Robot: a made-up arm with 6 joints. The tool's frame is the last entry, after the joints. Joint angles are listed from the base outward.
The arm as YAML. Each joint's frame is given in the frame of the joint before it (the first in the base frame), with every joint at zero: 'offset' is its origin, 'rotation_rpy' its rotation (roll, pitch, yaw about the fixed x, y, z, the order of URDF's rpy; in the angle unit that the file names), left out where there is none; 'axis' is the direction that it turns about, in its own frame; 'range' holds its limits. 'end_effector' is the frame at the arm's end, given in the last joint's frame.
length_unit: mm
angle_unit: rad
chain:
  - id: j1
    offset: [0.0, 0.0, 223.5]
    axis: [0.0, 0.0, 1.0]
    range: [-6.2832, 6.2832]
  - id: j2
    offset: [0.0, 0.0, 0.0]
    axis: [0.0, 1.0, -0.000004]
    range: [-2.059, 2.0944]
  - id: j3
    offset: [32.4, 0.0, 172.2]
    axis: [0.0, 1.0, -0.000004]
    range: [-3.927, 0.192]
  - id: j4
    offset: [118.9, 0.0, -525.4]
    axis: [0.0, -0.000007, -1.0]
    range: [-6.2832, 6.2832]
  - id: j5
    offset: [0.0, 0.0, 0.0]
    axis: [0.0, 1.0, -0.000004]
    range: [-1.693, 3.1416]
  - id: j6
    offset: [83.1, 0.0, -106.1]
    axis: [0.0, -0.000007, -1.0]
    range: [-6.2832, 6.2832]
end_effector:
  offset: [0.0, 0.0, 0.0]
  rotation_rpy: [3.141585, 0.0, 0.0]
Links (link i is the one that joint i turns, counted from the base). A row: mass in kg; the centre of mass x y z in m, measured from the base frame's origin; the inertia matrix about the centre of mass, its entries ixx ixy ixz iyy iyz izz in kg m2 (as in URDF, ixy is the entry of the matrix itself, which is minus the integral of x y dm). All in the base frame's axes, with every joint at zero. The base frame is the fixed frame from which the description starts. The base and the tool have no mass.
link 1: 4.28; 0.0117 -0.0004 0.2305; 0.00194 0 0 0.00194 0 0.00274
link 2: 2.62; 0.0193 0.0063 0.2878; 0.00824 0 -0.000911 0.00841 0 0.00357
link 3: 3.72; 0.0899 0.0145 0.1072; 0.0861 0 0.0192 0.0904 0 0.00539
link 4: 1.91; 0.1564 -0.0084 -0.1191; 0.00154 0 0 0.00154 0 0.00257
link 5: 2.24; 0.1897 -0.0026 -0.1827; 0.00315 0 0.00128 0.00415 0 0.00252
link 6: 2.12; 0.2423 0.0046 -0.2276; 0.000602 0 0 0.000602 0 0.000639
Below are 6 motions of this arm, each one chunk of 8 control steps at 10 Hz.
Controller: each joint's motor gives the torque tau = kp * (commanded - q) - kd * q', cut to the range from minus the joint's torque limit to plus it. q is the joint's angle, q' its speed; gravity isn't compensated. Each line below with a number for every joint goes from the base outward.
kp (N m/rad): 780 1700 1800 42 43 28
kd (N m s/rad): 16 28 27 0.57 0.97 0.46
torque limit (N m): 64 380 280 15 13 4.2
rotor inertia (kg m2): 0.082 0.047 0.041 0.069 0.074 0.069
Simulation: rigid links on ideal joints. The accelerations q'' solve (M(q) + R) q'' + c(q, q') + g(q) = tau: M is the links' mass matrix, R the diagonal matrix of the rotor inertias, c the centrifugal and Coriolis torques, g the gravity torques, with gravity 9.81 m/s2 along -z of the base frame. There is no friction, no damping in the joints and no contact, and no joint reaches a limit. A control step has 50 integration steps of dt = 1/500 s. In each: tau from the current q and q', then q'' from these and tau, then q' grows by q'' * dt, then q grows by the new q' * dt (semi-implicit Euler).
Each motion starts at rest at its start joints. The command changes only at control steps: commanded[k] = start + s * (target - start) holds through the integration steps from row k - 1 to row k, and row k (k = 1, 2, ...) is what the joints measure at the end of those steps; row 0 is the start. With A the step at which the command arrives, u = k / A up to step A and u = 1 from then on. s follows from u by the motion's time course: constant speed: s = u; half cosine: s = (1 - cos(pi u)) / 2; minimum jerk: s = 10 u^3 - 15 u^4 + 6 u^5; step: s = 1 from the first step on.
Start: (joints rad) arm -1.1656 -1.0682 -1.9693 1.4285 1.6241 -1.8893
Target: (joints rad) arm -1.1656 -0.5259 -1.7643 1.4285 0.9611 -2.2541
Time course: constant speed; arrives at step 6
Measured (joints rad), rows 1 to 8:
1: -1.1635 -0.9892 -1.9377 1.5385 1.6067 -1.9630
2: -1.1687 -0.8587 -1.8736 1.4162 1.4340 -2.0494
3: -1.1721 -0.7491 -1.8242 1.3030 1.2690 -2.0971
4: -1.1675 -0.6749 -1.8022 1.4284 1.2109 -2.1572
5: -1.1650 -0.5956 -1.7766 1.4392 1.0961 -2.2186
6: -1.1674 -0.4861 -1.7279 1.3951 0.9433 -2.2770
7: -1.1740 -0.4698 -1.7155 1.3528 0.9703 -2.2822
8: -1.1603 -0.5283 -1.7613 1.4155 1.0267 -2.2492

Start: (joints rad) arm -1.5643 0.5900 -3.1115 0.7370 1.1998 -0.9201
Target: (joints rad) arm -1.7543 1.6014 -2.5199 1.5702 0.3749 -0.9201
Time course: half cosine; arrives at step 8
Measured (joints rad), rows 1 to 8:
1: -1.5718 0.6431 -3.0804 0.8028 1.1799 -0.9263
2: -1.5907 0.7878 -2.9897 0.9138 1.0760 -0.9254
3: -1.6242 0.9907 -2.8654 1.0308 0.9342 -0.9164
4: -1.6651 1.2037 -2.7385 1.2022 0.7878 -0.9166
5: -1.7066 1.3969 -2.6259 1.3835 0.6148 -0.9175
6: -1.7457 1.5521 -2.5368 1.5249 0.4670 -0.9136
7: -1.7677 1.6471 -2.4838 1.6205 0.3759 -0.9127
8: -1.7643 1.6620 -2.4788 1.6375 0.3599 -0.9142

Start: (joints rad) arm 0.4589 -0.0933 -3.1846 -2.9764 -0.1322 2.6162
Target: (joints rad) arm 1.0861 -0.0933 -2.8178 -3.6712 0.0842 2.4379
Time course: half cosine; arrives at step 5
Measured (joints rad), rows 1 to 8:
1: 0.5199 -0.1016 -3.1577 -3.0560 -0.1601 2.5971
2: 0.6774 -0.0972 -3.0617 -3.2965 -0.0722 2.5440
3: 0.8687 -0.0727 -2.9304 -3.5620 -0.0055 2.4793
4: 1.0261 -0.0588 -2.8286 -3.6243 -0.0523 2.4298
5: 1.0872 -0.0688 -2.8008 -3.6328 -0.0434 2.4226
6: 1.0858 -0.0950 -2.8196 -3.6784 0.0211 2.4411
7: 1.0857 -0.1053 -2.8267 -3.6858 0.0640 2.4445
8: 1.0863 -0.0899 -2.8155 -3.6593 0.0311 2.4353

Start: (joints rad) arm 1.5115 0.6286 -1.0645 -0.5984 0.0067 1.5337
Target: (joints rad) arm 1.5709 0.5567 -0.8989 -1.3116 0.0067 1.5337
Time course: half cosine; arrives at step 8
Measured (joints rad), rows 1 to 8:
1: 1.5135 0.6513 -1.0417 -0.6307 0.0501 1.5334
2: 1.5214 0.6553 -1.0132 -0.7683 0.1492 1.5360
3: 1.5312 0.6327 -0.9963 -0.8816 0.0914 1.5342
4: 1.5456 0.6127 -0.9699 -0.9972 0.0259 1.5322
5: 1.5584 0.6056 -0.9319 -1.1696 0.0637 1.5328
6: 1.5649 0.5970 -0.9022 -1.2868 0.0896 1.5319
7: 1.5701 0.5824 -0.8908 -1.3230 0.0658 1.5320
8: 1.5726 0.5770 -0.8869 -1.3291 0.0519 1.5329

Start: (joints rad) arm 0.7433 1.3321 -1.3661 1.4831 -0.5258 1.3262
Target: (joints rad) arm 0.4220 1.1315 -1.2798 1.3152 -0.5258 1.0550
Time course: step
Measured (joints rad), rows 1 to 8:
1: 0.4403 1.1369 -1.2896 1.3372 -0.2880 1.0770
2: 0.3552 1.1226 -1.2946 1.1701 -0.5938 0.9144
3: 0.4604 1.1593 -1.2634 1.3759 -0.5236 1.1141
4: 0.4062 1.1640 -1.2619 1.4077 -0.2843 1.1039
5: 0.4263 1.1502 -1.2724 1.2996 -0.4607 1.0073
6: 0.4226 1.1401 -1.2804 1.2687 -0.4991 1.0578
7: 0.4222 1.1532 -1.2697 1.3319 -0.4207 1.0774
8: 0.4210 1.1587 -1.2652 1.3750 -0.4043 1.0475

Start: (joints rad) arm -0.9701 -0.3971 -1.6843 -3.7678 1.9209 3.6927
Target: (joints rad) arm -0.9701 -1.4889 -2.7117 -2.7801 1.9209 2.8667
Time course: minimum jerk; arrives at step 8
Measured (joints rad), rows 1 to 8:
1: -0.9711 -0.3981 -1.6830 -3.8070 1.9480 3.6732
2: -0.9722 -0.4934 -1.7763 -3.8490 1.8188 3.5730
3: -0.9688 -0.7355 -2.0003 -3.5281 1.7057 3.3990
4: -0.9631 -1.0611 -2.2887 -3.0803 1.8086 3.2116
5: -0.9586 -1.3538 -2.5475 -2.9873 2.0029 3.0255
6: -0.9734 -1.5168 -2.7040 -2.8969 2.0674 2.8919
7: -0.9783 -1.5516 -2.7504 -2.8015 2.0293 2.8536
8: -0.9663 -1.5254 -2.7358 -2.8083 1.9741 2.8675

